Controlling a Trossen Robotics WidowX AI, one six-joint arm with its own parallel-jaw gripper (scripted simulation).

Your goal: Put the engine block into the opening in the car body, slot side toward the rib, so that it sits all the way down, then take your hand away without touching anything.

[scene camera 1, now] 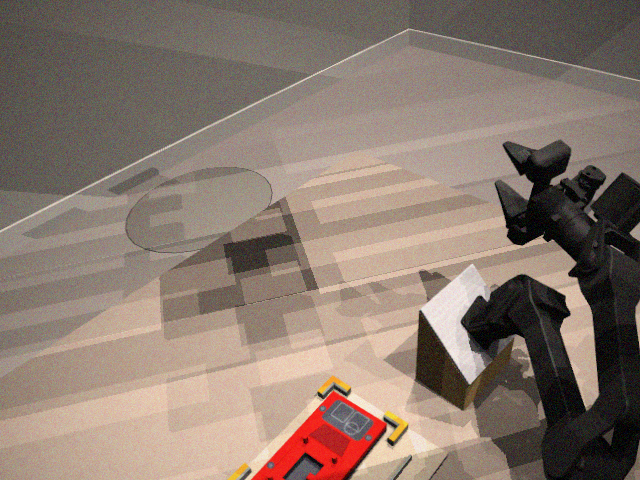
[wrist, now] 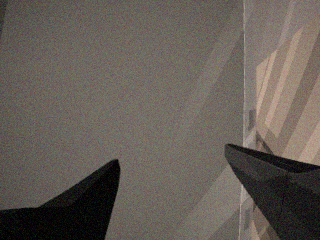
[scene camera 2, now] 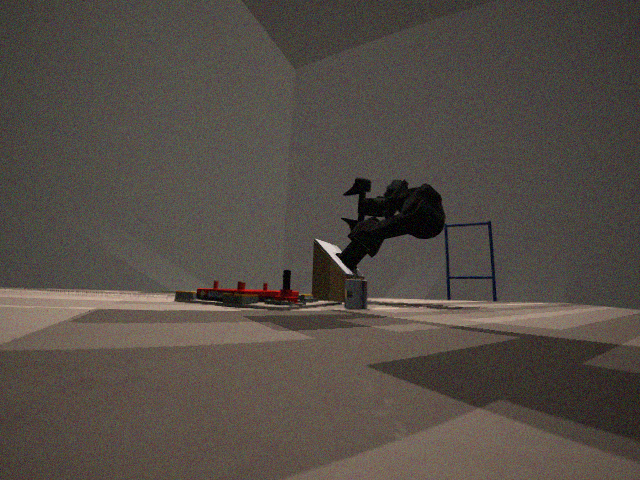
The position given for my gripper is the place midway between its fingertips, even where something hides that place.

Note:
My gripper (scene camera 1: pixel 500 162) is open, holding nothing.
My gripper is seen too in the wrist view (wrist: pixel 172 157) and in scene camera 2 (scene camera 2: pixel 342 206).

